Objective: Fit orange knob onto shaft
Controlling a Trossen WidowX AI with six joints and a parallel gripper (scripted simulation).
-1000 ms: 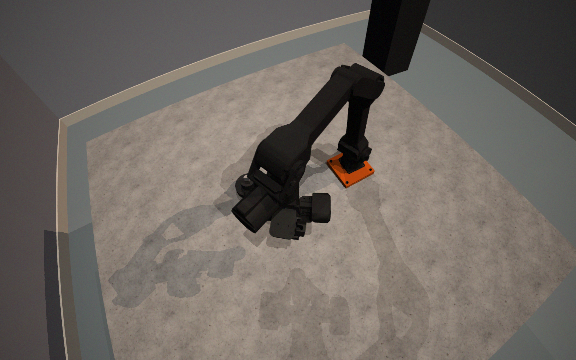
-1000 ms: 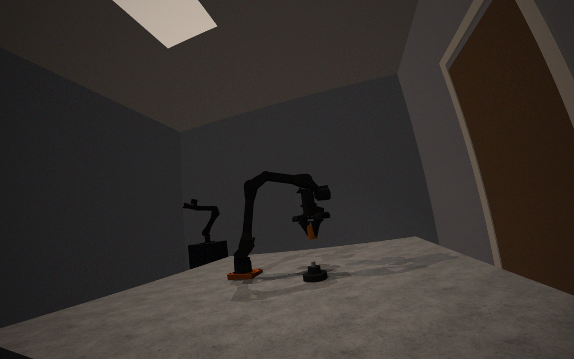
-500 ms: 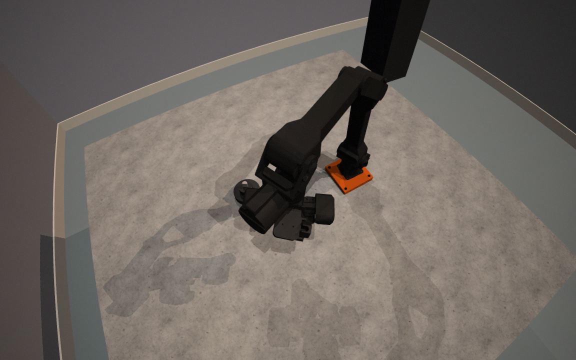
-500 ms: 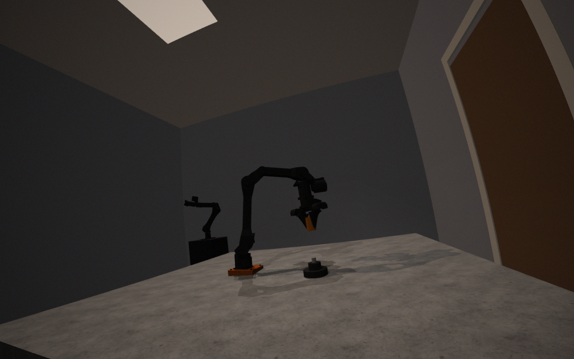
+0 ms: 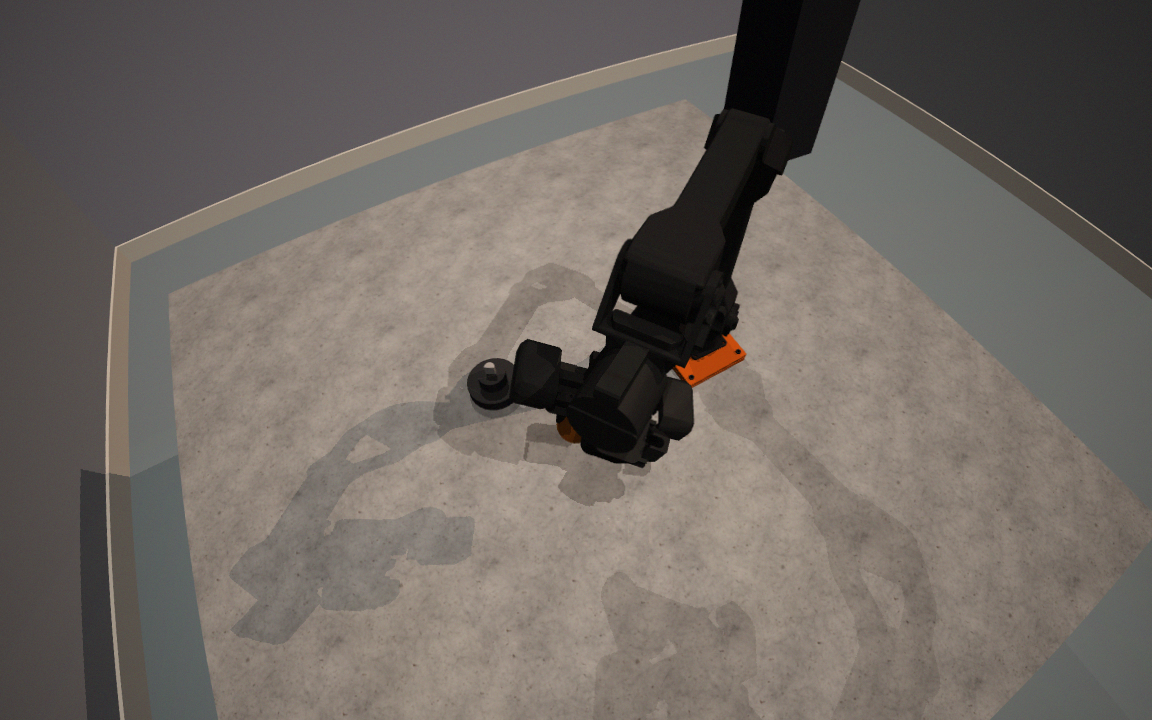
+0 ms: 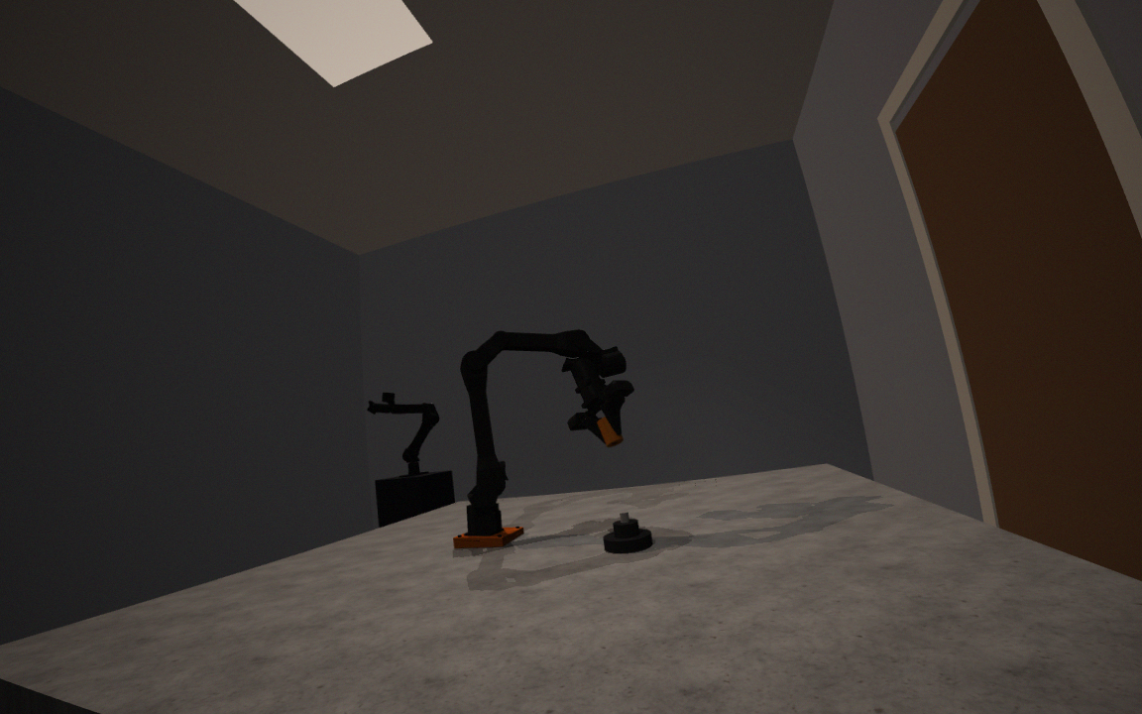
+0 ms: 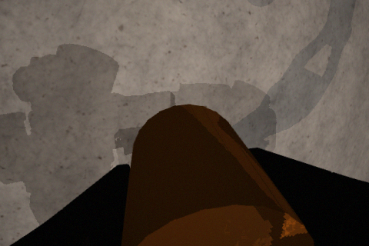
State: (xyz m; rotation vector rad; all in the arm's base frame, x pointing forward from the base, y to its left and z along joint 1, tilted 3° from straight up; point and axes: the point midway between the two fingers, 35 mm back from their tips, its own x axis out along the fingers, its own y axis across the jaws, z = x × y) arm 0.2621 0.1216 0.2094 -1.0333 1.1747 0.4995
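Right now the orange knob is 3 cm above my gripper tip, 1 cm to the left of it and 1 cm behind it. From my gripper tip the other things lie so: round black pedestal: 20 cm to the right, 15 cm below, 5 cm ahead.
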